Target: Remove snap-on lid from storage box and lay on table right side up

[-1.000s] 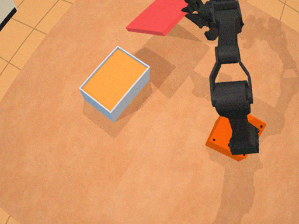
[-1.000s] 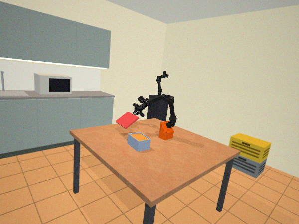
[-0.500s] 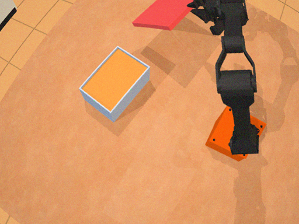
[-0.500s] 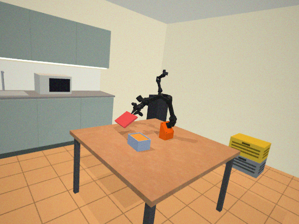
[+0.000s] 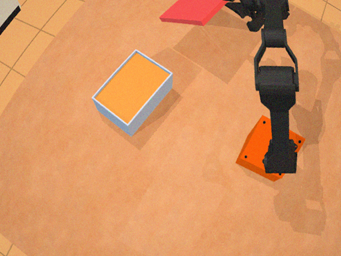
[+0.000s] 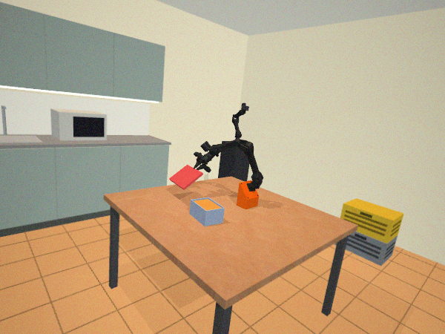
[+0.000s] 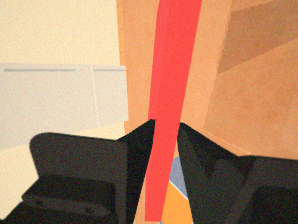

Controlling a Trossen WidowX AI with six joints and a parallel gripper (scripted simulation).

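My gripper tip is 70 mm short of the red lid, 50 mm above it and 10 mm to the left of it. Round my gripper tip: storage box (320 mm to the left, 180 mm below, 110 mm ahead).
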